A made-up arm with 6 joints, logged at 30 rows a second.
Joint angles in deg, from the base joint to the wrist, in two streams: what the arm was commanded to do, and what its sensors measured. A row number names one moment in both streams.
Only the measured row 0 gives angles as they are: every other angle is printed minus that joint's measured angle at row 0.
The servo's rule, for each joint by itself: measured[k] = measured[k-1] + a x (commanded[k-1-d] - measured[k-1]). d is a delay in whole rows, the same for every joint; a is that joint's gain. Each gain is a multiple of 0.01, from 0.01 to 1. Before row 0 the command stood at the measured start. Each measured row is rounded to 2 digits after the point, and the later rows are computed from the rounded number. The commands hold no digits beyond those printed.
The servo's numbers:
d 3
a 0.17 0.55 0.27 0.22 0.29 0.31
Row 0, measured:
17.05 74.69 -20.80 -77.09 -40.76 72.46
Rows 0 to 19, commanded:
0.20 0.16 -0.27 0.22 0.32 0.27
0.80 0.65 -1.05 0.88 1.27 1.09
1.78 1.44 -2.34 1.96 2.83 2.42
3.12 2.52 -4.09 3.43 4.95 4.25
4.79 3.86 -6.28 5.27 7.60 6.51
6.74 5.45 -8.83 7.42 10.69 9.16
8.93 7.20 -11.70 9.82 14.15 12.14
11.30 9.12 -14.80 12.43 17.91 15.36
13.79 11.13 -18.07 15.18 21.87 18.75
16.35 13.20 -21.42 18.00 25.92 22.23
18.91 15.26 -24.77 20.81 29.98 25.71
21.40 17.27 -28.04 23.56 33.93 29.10
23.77 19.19 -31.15 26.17 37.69 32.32
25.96 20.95 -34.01 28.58 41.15 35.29
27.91 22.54 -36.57 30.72 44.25 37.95
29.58 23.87 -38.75 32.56 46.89 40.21
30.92 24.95 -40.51 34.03 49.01 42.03
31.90 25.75 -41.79 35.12 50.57 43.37
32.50 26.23 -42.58 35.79 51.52 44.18
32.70 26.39 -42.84 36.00 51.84 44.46
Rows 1 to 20, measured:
0.00 0.00 0.00 0.00 0.00 0.00
0.00 0.00 0.00 0.00 0.00 0.00
0.00 0.00 0.00 0.00 0.00 0.00
0.03 0.09 -0.07 0.05 0.09 0.08
0.16 0.40 -0.33 0.23 0.43 0.39
0.44 0.97 -0.87 0.61 1.13 1.02
0.90 1.82 -1.74 1.23 2.24 2.02
1.56 2.94 -2.97 2.12 3.79 3.41
2.44 4.32 -4.55 3.29 5.79 5.19
3.54 5.90 -6.48 4.73 8.21 7.34
4.86 7.67 -8.73 6.42 11.02 9.83
6.38 9.57 -11.25 8.35 14.17 12.60
8.07 11.57 -14.00 10.47 17.58 15.59
9.91 13.60 -16.91 12.74 21.18 18.73
11.86 15.62 -19.92 15.12 24.88 21.94
13.88 17.58 -22.95 17.55 28.59 25.16
15.93 19.43 -25.94 19.98 32.23 28.30
17.97 21.14 -28.81 22.34 35.72 31.29
19.94 22.64 -31.49 24.59 38.96 34.06
21.81 23.91 -33.93 26.67 41.87 36.53

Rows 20 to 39, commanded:
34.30 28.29 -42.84 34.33 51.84 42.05
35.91 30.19 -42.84 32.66 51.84 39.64
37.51 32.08 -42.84 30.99 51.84 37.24
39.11 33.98 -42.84 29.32 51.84 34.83
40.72 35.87 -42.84 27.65 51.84 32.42
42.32 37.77 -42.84 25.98 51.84 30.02
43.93 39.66 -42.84 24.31 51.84 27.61
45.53 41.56 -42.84 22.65 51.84 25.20
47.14 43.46 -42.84 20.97 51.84 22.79
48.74 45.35 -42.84 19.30 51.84 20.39
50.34 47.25 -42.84 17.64 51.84 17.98
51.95 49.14 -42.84 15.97 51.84 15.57
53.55 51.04 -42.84 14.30 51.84 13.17
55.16 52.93 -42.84 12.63 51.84 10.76
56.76 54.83 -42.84 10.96 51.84 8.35
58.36 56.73 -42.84 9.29 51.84 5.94
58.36 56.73 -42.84 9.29 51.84 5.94
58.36 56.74 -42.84 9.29 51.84 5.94
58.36 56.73 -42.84 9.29 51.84 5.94
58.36 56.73 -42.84 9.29 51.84 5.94
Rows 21 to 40, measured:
23.53 24.92 -36.05 28.53 44.39 38.65
25.05 25.64 -37.81 30.13 46.46 40.36
26.35 26.05 -39.17 31.42 48.02 41.63
27.70 27.28 -40.16 32.06 49.13 41.76
29.10 28.88 -40.88 32.19 49.92 41.10
30.53 30.64 -41.41 31.93 50.48 39.90
31.99 32.48 -41.80 31.36 50.87 38.33
33.47 34.34 -42.08 30.54 51.15 36.50
34.97 36.23 -42.29 29.54 51.35 34.49
36.49 38.12 -42.44 28.39 51.49 32.36
38.03 40.01 -42.55 27.13 51.59 30.14
39.58 41.91 -42.63 25.77 51.66 27.86
41.14 43.80 -42.69 24.35 51.71 25.54
42.70 45.70 -42.73 22.87 51.75 23.20
44.27 47.59 -42.76 21.35 51.78 20.83
45.85 49.49 -42.78 19.80 51.80 18.46
47.43 51.38 -42.80 18.22 51.81 16.07
49.02 53.28 -42.81 16.62 51.82 13.68
50.61 55.18 -42.82 15.01 51.83 11.28
51.93 56.03 -42.83 13.75 51.83 9.62

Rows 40 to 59, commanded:
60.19 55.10 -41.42 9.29 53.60 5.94
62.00 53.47 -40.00 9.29 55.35 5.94
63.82 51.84 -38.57 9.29 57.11 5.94
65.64 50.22 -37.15 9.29 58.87 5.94
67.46 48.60 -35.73 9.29 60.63 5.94
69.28 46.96 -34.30 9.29 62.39 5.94
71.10 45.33 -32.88 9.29 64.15 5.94
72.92 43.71 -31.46 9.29 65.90 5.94
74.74 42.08 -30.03 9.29 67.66 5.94
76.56 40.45 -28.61 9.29 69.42 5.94
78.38 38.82 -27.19 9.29 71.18 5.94
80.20 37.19 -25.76 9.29 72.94 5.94
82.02 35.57 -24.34 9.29 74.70 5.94
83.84 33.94 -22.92 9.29 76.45 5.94
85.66 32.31 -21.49 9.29 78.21 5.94
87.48 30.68 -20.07 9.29 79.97 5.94
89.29 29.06 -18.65 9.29 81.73 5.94
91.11 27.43 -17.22 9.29 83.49 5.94
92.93 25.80 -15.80 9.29 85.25 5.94
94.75 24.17 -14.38 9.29 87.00 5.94
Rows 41 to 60, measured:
53.02 56.42 -42.83 12.77 51.83 8.48
53.93 56.59 -42.83 12.00 51.83 7.69
54.68 56.67 -42.83 11.40 51.83 7.15
55.62 55.81 -42.45 10.94 52.34 6.77
56.70 54.52 -41.79 10.58 53.21 6.51
57.91 53.05 -40.92 10.30 54.34 6.33
59.22 51.49 -39.90 10.08 55.65 6.21
60.62 49.90 -38.77 9.91 57.09 6.13
62.09 48.28 -37.56 9.77 58.63 6.07
63.62 46.66 -36.30 9.66 60.23 6.03
65.20 45.04 -34.99 9.58 61.87 6.00
66.82 43.41 -33.65 9.52 63.55 5.98
68.48 41.78 -32.29 9.47 65.25 5.97
70.16 40.15 -30.91 9.43 66.97 5.96
71.87 38.52 -29.52 9.40 68.70 5.95
73.60 36.90 -28.12 9.38 70.44 5.95
75.34 35.27 -26.72 9.36 72.18 5.95
77.09 33.64 -25.31 9.34 73.93 5.95
78.86 32.01 -23.90 9.33 75.68 5.95
80.63 30.39 -22.48 9.32 77.43 5.95

